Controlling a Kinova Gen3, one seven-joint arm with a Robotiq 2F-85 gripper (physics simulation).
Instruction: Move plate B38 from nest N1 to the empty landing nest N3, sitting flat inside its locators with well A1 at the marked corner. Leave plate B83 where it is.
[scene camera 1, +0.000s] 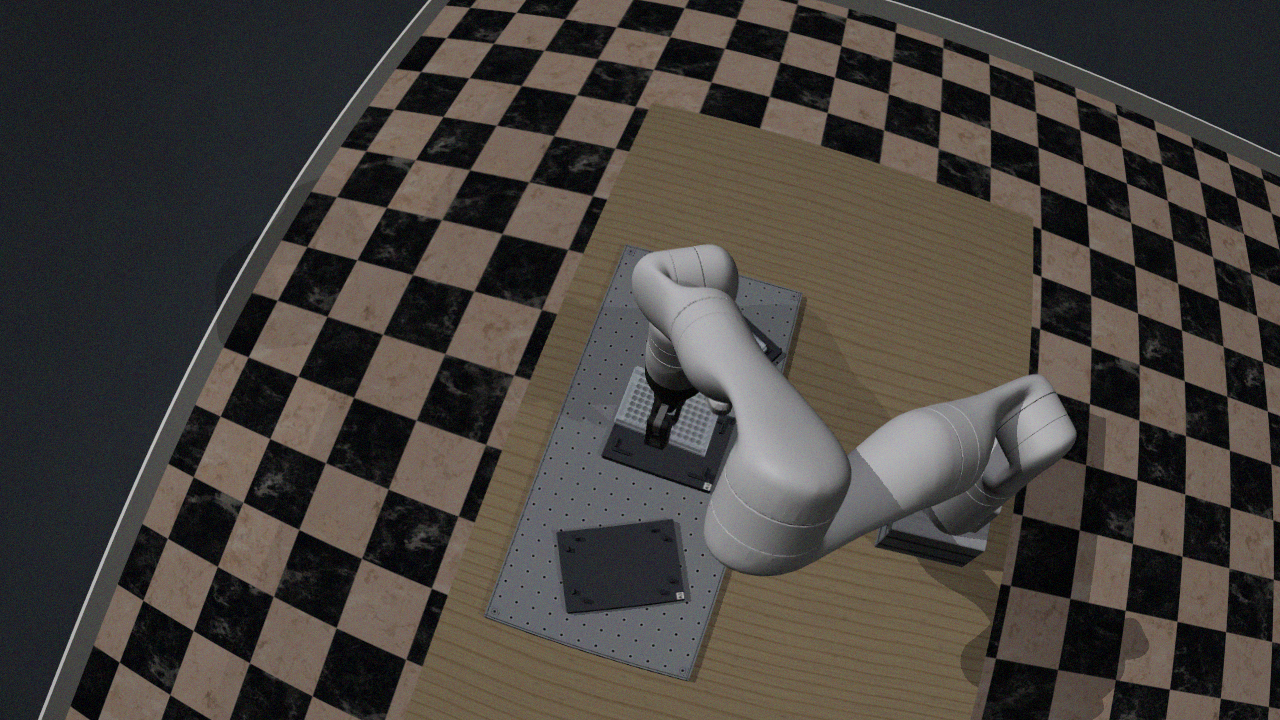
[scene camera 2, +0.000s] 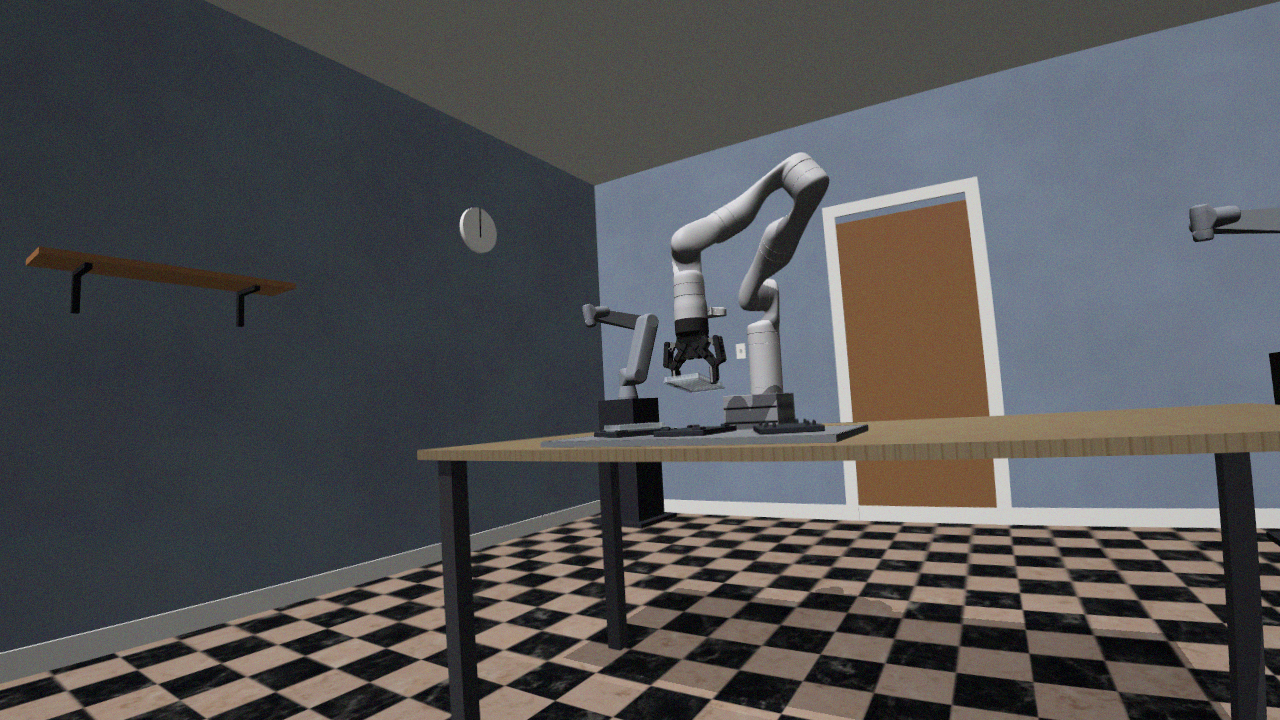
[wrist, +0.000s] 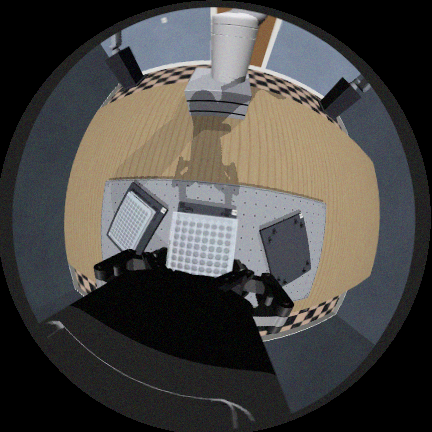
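Note:
My gripper (scene camera 1: 673, 413) (scene camera 2: 693, 374) (wrist: 199, 260) is shut on a clear well plate (scene camera 1: 696, 434) (scene camera 2: 693, 385) (wrist: 202, 240), with one finger at each side, and holds it in the air. The middle dark nest (scene camera 1: 653, 465) (scene camera 2: 689, 431) lies below the held plate, which partly hides it in the wrist view. Another clear plate (scene camera 2: 631, 426) (wrist: 131, 220) sits in the nest (wrist: 158, 212) at the wrist view's left. The third nest (scene camera 1: 622, 565) (scene camera 2: 787, 428) (wrist: 287, 250) is empty, with corner locators and a white corner mark. Plate names are unreadable.
The nests stand on a grey perforated board (scene camera 1: 537, 537) (wrist: 247, 200) on the wooden table (scene camera 1: 832, 205) (scene camera 2: 1029, 429) (wrist: 295, 145). The arm's base (scene camera 2: 760, 407) (wrist: 218, 97) stands behind the board. Two dark pedestals (wrist: 125, 67) (wrist: 340, 96) stand beyond the table.

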